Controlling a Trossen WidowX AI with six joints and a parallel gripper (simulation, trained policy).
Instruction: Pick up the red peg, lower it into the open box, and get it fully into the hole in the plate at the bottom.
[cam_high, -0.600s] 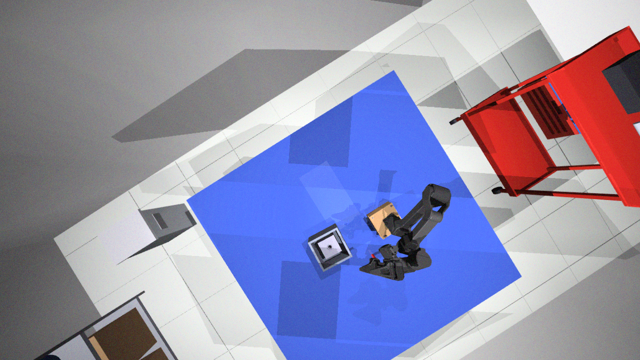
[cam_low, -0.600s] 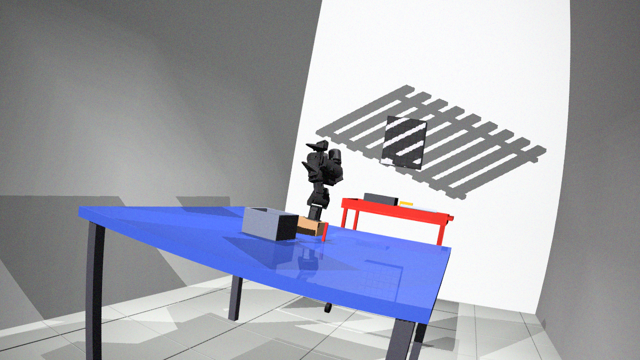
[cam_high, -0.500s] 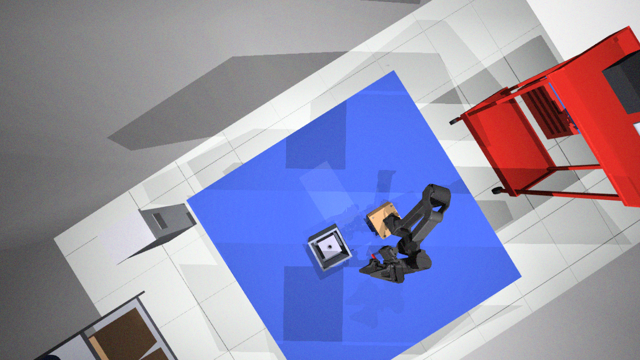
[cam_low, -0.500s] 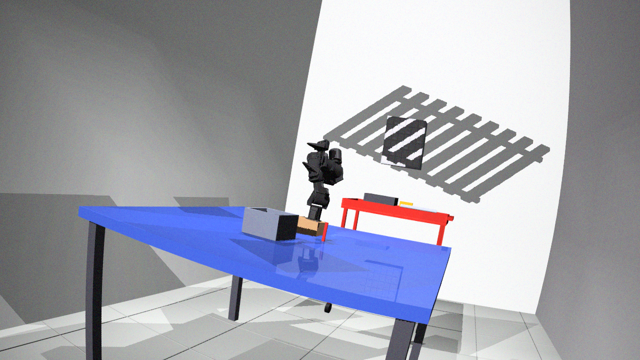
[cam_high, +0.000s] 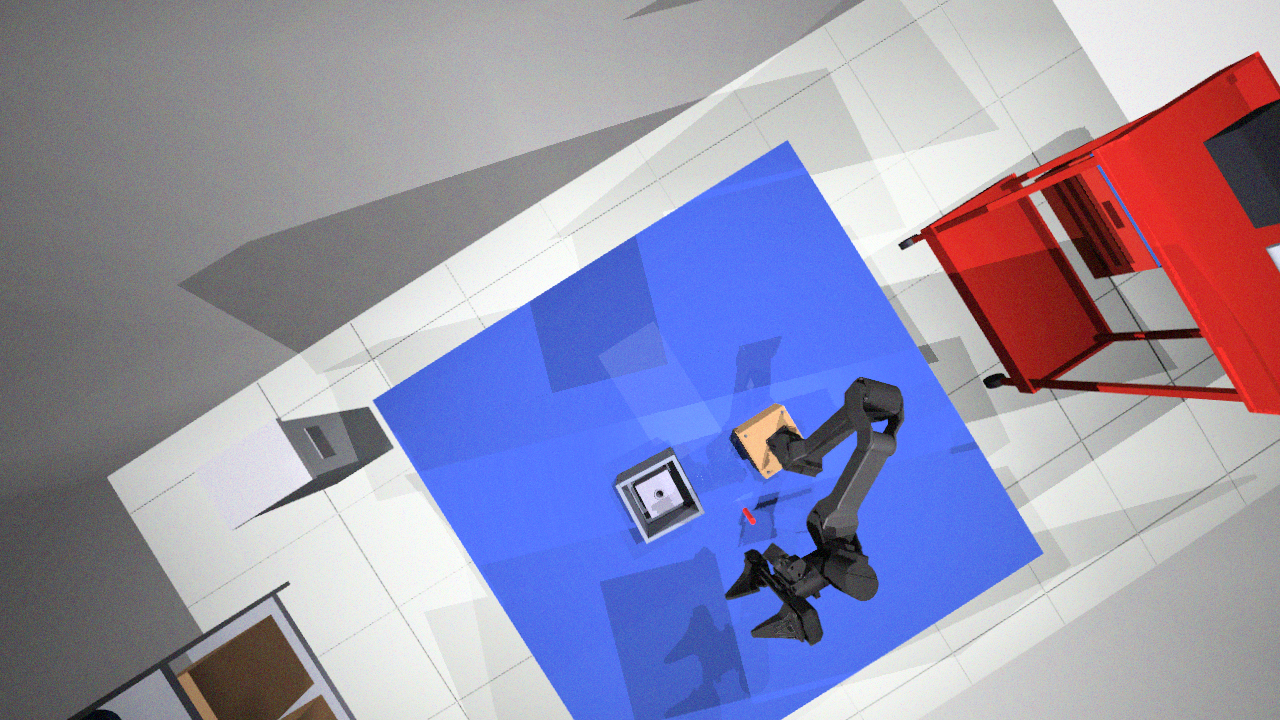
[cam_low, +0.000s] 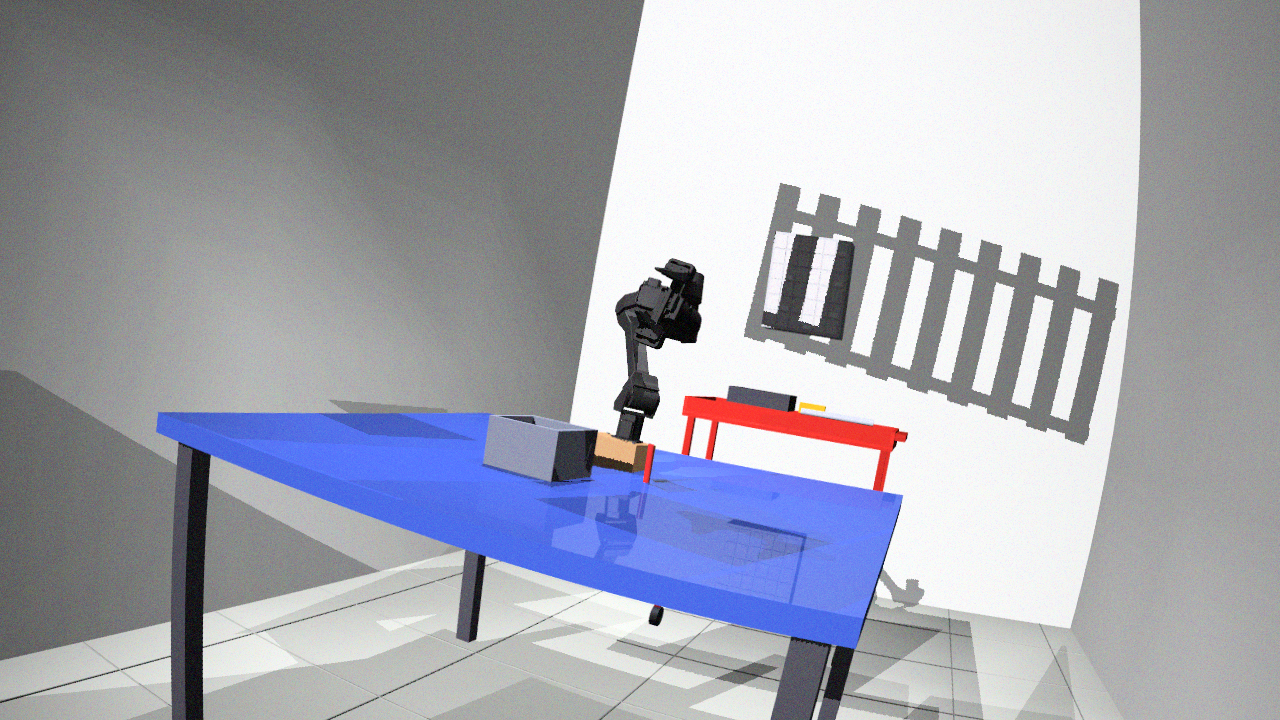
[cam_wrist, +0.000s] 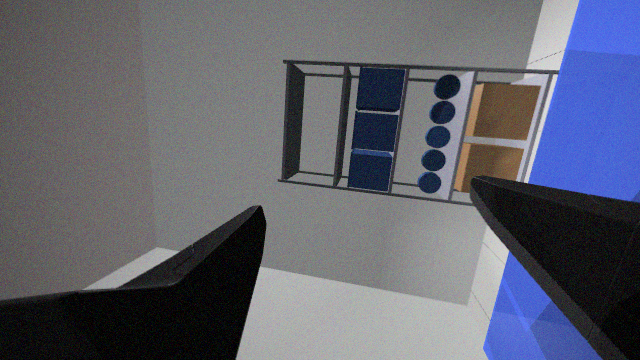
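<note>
My gripper tip is 35 cm above the red peg, 11 cm past it and 4 cm to the right of it. From my gripper tip the other things lie so: pale plate 34 cm below, 15 cm to the right, 3 cm ahead; then grey box 36 cm below, 15 cm to the right, 3 cm ahead.
</note>
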